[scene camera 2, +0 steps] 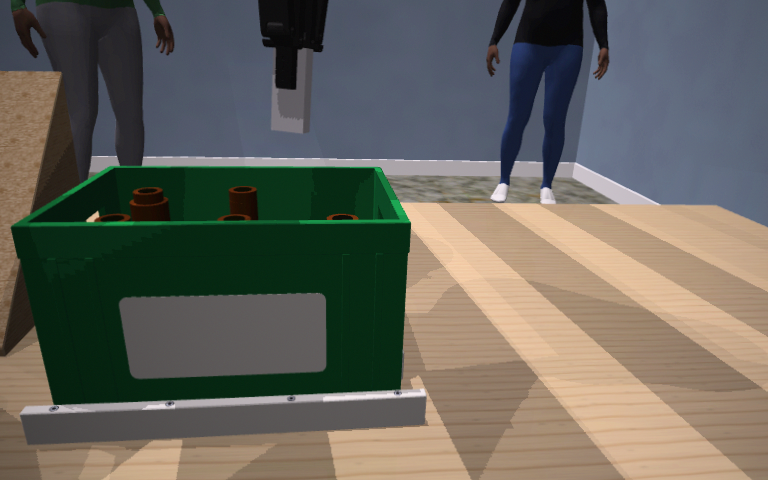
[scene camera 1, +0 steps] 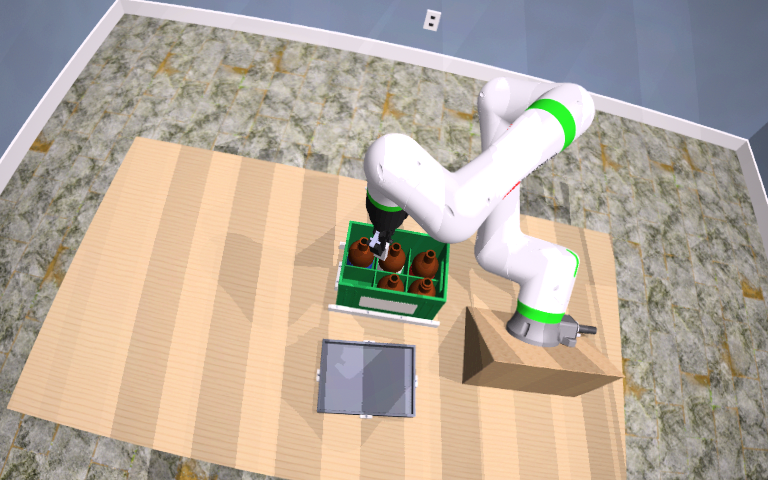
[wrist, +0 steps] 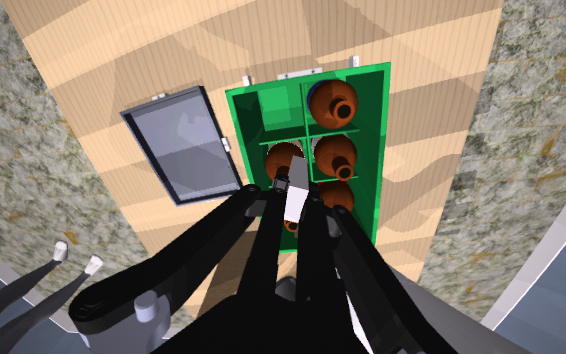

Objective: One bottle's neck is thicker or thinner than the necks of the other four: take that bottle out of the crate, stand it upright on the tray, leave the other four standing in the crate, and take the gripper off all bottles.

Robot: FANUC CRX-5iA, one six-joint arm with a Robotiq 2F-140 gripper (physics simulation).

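Places are measured from the arm's base along level axes (x ahead, y left, z up), in centimetres.
Pixels of known places: gripper, fingertip midpoint: (scene camera 2: 290,131) (scene camera 1: 380,255) (wrist: 296,169); arm's base, link origin: (scene camera 1: 532,334).
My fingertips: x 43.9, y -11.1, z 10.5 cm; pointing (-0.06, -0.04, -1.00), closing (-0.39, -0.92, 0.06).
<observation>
For each thing: its top centre in the pictures, then the offset to it from my fingertips. "spot": a spot on its surface instead.
- green crate, top centre: (scene camera 2: 236,189) (wrist: 315,183) (scene camera 1: 396,259) dy -2.0, dx -4.7, dz -4.7 cm
- left bottle, top centre: (scene camera 2: 342,218) (wrist: 344,111) (scene camera 1: 364,241) dy -6.7, dx +4.2, dz -6.0 cm
- grey tray, surface spot: (wrist: 185,155) spot: dy +26.7, dx -2.5, dz -21.7 cm
The green crate (scene camera 1: 348,295) (scene camera 2: 226,271) (wrist: 369,110) holds brown bottles upright in five of its six cells. In scene camera 1 the back row has a left bottle (scene camera 1: 360,255) (wrist: 330,100), a middle bottle (scene camera 1: 390,260) (wrist: 332,150) and a right bottle (scene camera 1: 424,266) (wrist: 337,195). The front row has a middle bottle (scene camera 1: 390,284) (wrist: 280,157) and a right bottle (scene camera 1: 421,288) (scene camera 2: 149,209), whose neck shows a wider band below its rim. My gripper (scene camera 1: 380,249) (scene camera 2: 290,121) (wrist: 296,169) is shut and empty above the crate. The grey tray (scene camera 1: 385,379) (wrist: 185,155) holds no bottle.
A white rail (scene camera 1: 385,315) (scene camera 2: 226,417) runs along the crate's foot, with another on its opposite side. The arm's wooden pedestal (scene camera 1: 526,379) (scene camera 2: 25,169) stands beside the crate. Low white stops sit around the tray. Two people stand beyond the table in scene camera 2.
</observation>
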